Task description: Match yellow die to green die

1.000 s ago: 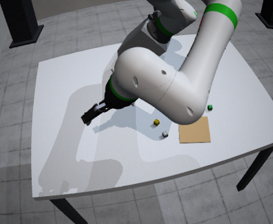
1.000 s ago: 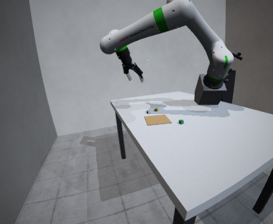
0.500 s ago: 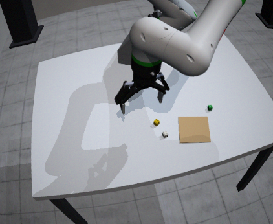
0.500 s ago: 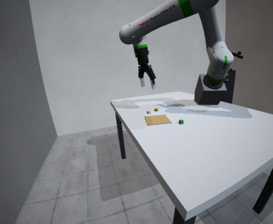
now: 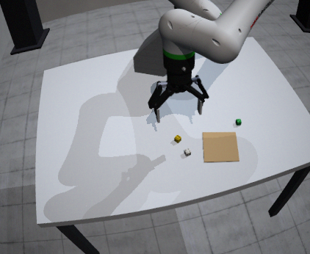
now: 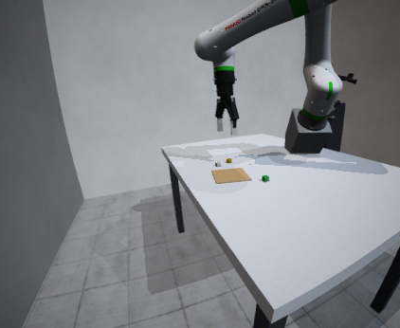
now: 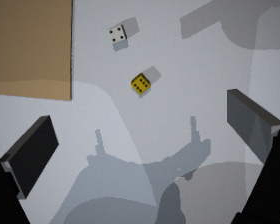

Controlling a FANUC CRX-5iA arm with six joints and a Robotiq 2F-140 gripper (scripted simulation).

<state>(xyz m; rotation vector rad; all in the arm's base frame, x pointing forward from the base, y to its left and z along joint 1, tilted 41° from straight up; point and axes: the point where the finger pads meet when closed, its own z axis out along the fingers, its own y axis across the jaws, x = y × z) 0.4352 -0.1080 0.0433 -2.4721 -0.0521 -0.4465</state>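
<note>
My hand is 1 cm past the yellow die and 15 cm above it. Also, from my hand: white die 6 cm ahead, 3 cm to the left, 15 cm below; green die 7 cm behind, 26 cm to the left, 15 cm below; tan mat 4 cm ahead, 16 cm to the left, 16 cm below.
</note>
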